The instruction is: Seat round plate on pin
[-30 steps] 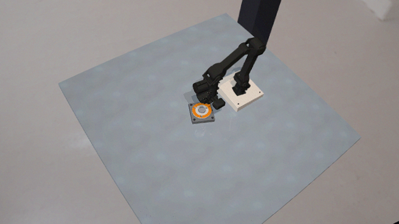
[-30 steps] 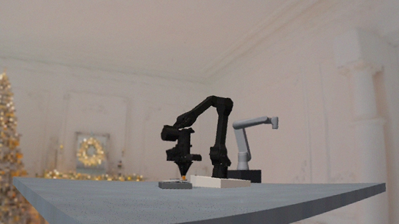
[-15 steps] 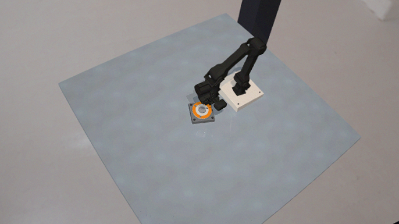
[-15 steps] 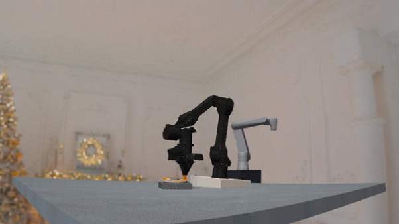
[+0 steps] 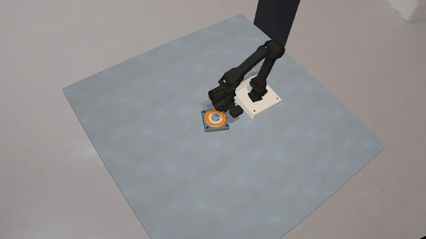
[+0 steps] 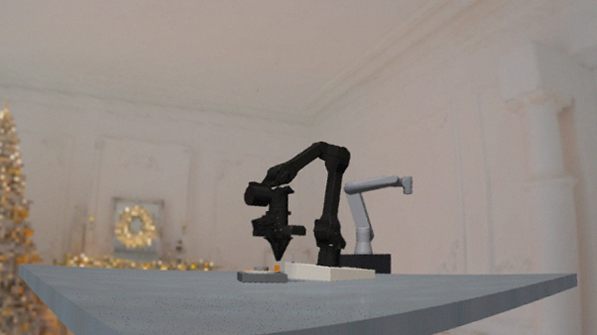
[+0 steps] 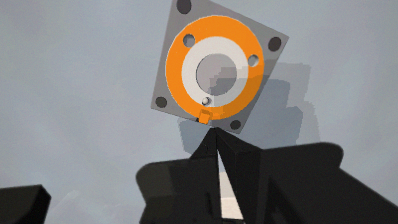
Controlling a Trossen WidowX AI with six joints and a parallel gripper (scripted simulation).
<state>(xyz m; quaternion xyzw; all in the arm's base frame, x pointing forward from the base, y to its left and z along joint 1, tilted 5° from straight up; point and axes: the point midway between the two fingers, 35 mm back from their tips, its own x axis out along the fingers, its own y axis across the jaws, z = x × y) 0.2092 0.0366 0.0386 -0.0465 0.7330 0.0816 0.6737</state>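
My gripper tip is now 30 mm short of the round orange plate and 30 mm above it. Also, from my gripper tip: dark grey base: 50 mm ahead, 40 mm below.
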